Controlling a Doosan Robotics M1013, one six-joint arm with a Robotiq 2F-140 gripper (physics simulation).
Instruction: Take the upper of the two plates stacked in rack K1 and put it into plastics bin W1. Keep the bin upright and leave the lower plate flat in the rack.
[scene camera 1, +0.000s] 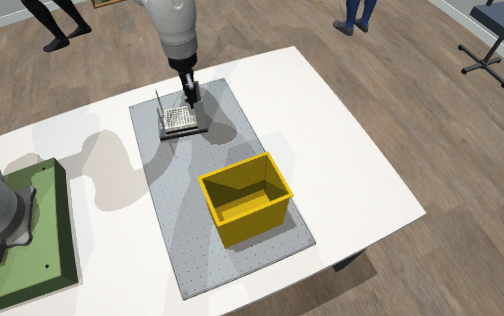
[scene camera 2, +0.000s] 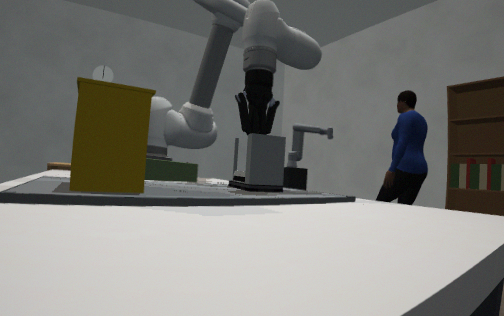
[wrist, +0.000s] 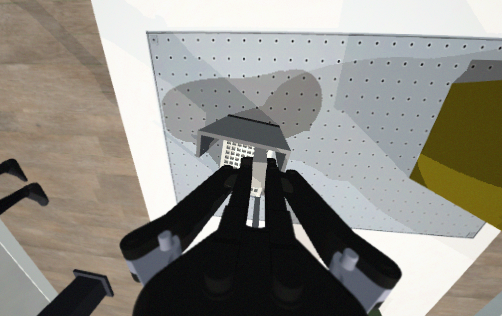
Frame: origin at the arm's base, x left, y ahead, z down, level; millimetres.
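Seen in the pictures: gripper, fingertip midpoint: (scene camera 1: 193, 112) (wrist: 260, 152); arm's base, link origin: (scene camera 1: 5, 221) (scene camera 2: 148, 159).
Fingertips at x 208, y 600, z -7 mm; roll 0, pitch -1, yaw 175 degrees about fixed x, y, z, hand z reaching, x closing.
Observation:
Offsets run from my fingertips to a thing's top centre. "*": to the spot under its first point. Level surfaces: height alone.
Rack K1 @[dz -68, dx +25, dy -44 mm] (scene camera 1: 201, 114) (scene camera 2: 266, 161) (wrist: 242, 129) stands upright on the perforated board, with a tall grey wall, a thin post and a dark base. A white gridded plate @[dz +27, dx +24, dy -34 mm] (scene camera 1: 179, 118) (wrist: 234, 152) lies flat in it on top. The lower plate is mostly hidden beneath it and cannot be made out clearly. My gripper (scene camera 1: 193, 105) (scene camera 2: 259, 133) (wrist: 260, 152) is shut and empty. Its tips are beside the grey wall, over the plate's side nearest that wall. Yellow bin W1 @[dz -105, dx -352, dy +59 mm] (scene camera 1: 255, 227) (scene camera 2: 110, 140) (wrist: 462, 135) stands upright; its inside shows no plate.
The grey perforated board (scene camera 1: 172, 220) (scene camera 2: 215, 200) (wrist: 380, 105) lies on the white table @[dz +87 mm] (scene camera 1: 345, 175) (scene camera 2: 250, 250). The rack's thin post @[* dz -10, dx +62, dy -100 mm] (scene camera 1: 159, 104) (scene camera 2: 236, 156) rises opposite the grey wall. The green arm base (scene camera 1: 45, 225) is at the left in scene camera 1.

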